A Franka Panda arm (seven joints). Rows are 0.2 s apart.
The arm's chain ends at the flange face. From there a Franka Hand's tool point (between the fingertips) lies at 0.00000 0.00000 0.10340 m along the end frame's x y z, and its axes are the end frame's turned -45 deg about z.
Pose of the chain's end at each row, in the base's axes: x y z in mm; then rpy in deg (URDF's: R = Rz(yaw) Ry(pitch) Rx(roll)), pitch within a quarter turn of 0, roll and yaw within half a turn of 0:
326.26 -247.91 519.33 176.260 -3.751 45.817
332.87 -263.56 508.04 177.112 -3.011 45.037
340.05 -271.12 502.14 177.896 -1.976 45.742
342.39 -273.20 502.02 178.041 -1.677 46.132
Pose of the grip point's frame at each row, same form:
335.80 -247.77 416.37 174.705 -0.013 90.695
340.39 -263.40 404.91 175.830 -0.090 89.964
345.26 -271.22 398.87 177.115 0.090 90.703
347.03 -273.47 398.72 177.429 0.199 91.099

